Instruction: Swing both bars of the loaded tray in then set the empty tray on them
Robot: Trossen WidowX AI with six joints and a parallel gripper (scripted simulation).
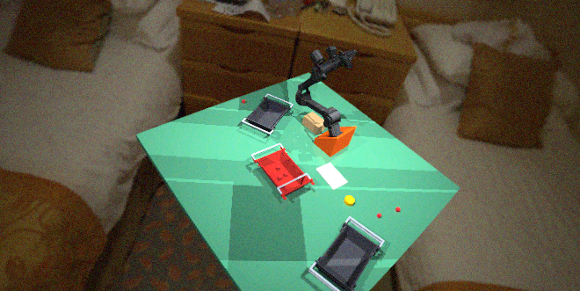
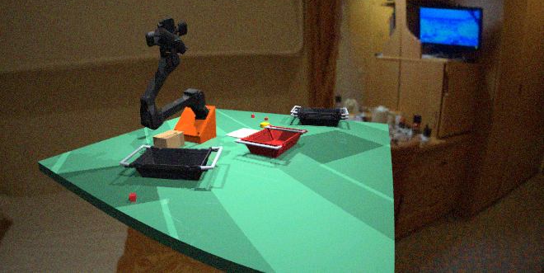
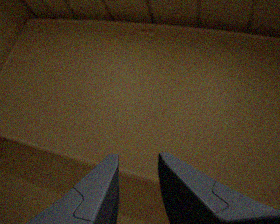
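The black tray is 28 cm ahead of my gripper tip, 26 cm to the right of it and 49 cm below it. The rest, counted from my gripper tip: tan block 8 cm ahead, 6 cm to the right, 51 cm below; yellow disc 35 cm ahead, 42 cm to the left, 53 cm below; white card 29 cm ahead, 26 cm to the left, 53 cm below.
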